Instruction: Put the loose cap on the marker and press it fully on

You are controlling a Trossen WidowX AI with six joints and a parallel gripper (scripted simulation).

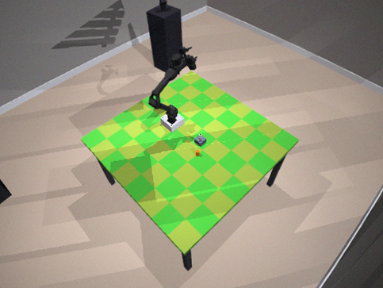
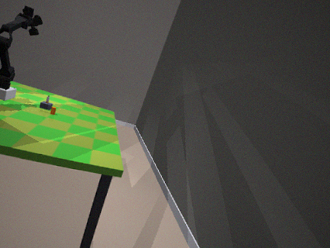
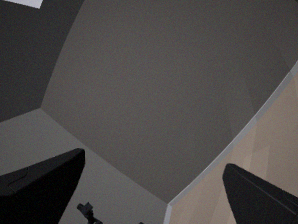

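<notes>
The orange cap lies 35 cm ahead of my gripper tip, 39 cm to the right of it and 56 cm below it. From my gripper tip the other things lie so: holder block (28 cm ahead, 27 cm to the right, 57 cm below).
</notes>
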